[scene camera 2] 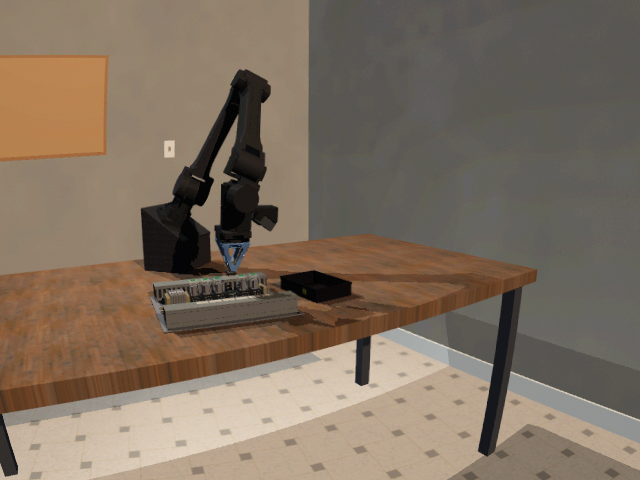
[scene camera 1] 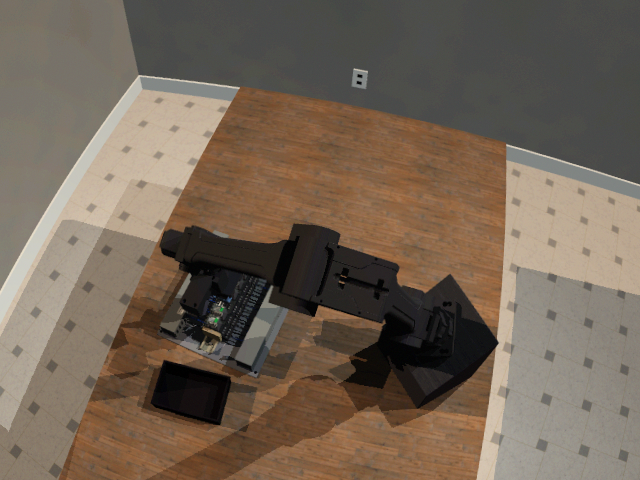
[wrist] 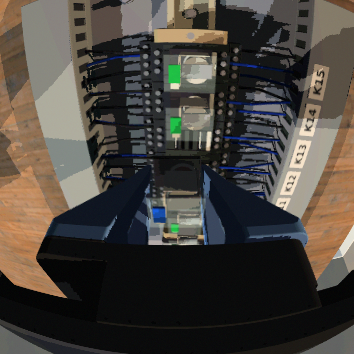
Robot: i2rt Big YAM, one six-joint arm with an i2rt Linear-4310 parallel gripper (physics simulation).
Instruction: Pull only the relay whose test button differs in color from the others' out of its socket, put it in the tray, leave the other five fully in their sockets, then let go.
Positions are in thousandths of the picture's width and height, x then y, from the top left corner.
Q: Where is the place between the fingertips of my gripper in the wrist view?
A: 496, 490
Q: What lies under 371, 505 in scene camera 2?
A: My gripper.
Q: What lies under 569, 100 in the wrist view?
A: A tan end block.
